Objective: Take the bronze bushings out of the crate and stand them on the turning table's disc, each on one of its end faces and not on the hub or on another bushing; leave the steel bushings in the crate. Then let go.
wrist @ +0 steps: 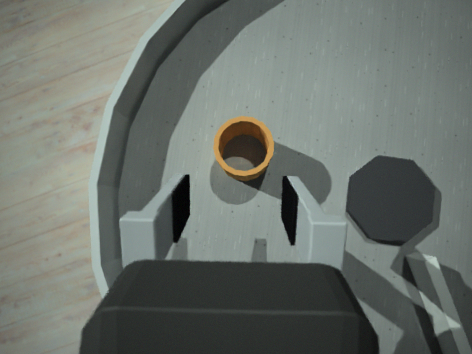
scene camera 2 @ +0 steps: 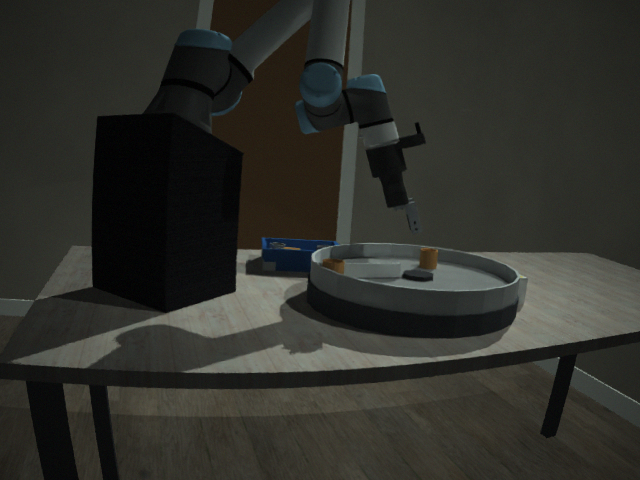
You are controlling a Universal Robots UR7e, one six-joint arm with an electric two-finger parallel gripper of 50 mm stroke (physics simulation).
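Places are measured from the arm's base along level axes (x ahead, y left, z up), in millimetres.
Pixels of known places: gripper, fingertip midpoint: (wrist: 235,195) (scene camera 2: 416,230); arm's base, origin of the base link: (scene camera 2: 172,135).
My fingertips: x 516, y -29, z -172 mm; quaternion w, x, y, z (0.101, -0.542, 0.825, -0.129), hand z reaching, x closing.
Note:
Ahead of a thing's pixels: the offset from my fingertips to its top centre. "*": to the spot under its first point.
A bronze bushing @[dx +30, dy -16, dz -38 mm] (scene camera 2: 428,258) (wrist: 244,173) stands upright on an end face on the turning table's disc @[dx -41, dy -102, dz -68 mm] (scene camera 2: 460,277) (wrist: 310,90), apart from the dark hub @[dx -41, dy -102, dz -68 mm] (scene camera 2: 417,275) (wrist: 392,200). Another bronze bushing @[dx -226, dy -118, dz -38 mm] (scene camera 2: 333,265) shows at the disc's left side in the scene view; its lower part is hidden by the rim. The blue crate @[dx -173, dy +243, dz -79 mm] (scene camera 2: 293,259) stands behind and left of the turning table. A grey ring-like piece @[dx -220, dy +288, dz -86 mm] (scene camera 2: 277,244) and a bronze-coloured piece @[* dx -217, dy +185, dz -79 mm] (scene camera 2: 290,249) show in it; its inside is mostly hidden. My gripper (scene camera 2: 415,230) (wrist: 235,195) is open and empty above the disc, over the standing bushing.
A raised rim (scene camera 2: 413,301) (wrist: 102,175) surrounds the disc. A light bar-like divider @[* dx -139, dy -102, dz -60 mm] (scene camera 2: 373,270) (wrist: 440,295) stands on the disc beside the hub. A small light block @[* dx +201, dy -161, dz -105 mm] (scene camera 2: 522,293) is at the rim's right outer side. The black pedestal (scene camera 2: 165,217) stands at the left.

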